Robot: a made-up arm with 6 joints.
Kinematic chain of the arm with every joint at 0, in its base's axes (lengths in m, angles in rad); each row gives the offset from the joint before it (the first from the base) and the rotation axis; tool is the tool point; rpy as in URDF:
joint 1: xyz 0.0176 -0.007 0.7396 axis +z
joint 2: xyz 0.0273 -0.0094 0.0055 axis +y
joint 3: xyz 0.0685 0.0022 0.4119 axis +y
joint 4: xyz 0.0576 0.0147 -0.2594 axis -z
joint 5: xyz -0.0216 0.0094 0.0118 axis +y
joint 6: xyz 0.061 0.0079 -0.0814 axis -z
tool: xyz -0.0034 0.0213 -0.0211 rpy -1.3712 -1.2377 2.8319
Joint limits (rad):
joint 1: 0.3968..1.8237
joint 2: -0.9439..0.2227
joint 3: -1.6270..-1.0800
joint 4: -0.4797..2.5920
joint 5: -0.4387..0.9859
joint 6: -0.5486..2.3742
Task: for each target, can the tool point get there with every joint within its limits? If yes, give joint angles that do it. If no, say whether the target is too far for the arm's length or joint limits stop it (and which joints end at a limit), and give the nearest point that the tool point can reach.
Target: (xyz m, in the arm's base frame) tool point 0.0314 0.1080 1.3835
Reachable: yes | joints 0.9744 -0.6443 -1.5067 1.1364 0.6940 0.5953
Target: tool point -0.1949 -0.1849 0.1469
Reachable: no: joint limits stop it (at a limit: joint 1, joint 2, joint 3, joint 5, joint 6) | nearest point -0.1164 0.3989 0.8860 | short by 0.945 m
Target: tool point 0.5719 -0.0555 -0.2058
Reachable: no: too far | nearest point 0.4351 0.1739 0.8799 | short by 1.118 m
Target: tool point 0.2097 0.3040 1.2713
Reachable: yes | joints 0.9821 -0.2114 -1.3468 0.2585 0.0766 1.6247
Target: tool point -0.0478 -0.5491 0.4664
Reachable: no: joint limits stop it (at a limit: joint 1, joint 2, joint 3, joint 4, joint 5) | nearest point 0.0543 -0.0564 1.1629 | short by 0.859 m
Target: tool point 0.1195 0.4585 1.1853
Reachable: yes | joints 1.2825 0.0021 -1.4393 0.4690 0.4082 0.8624
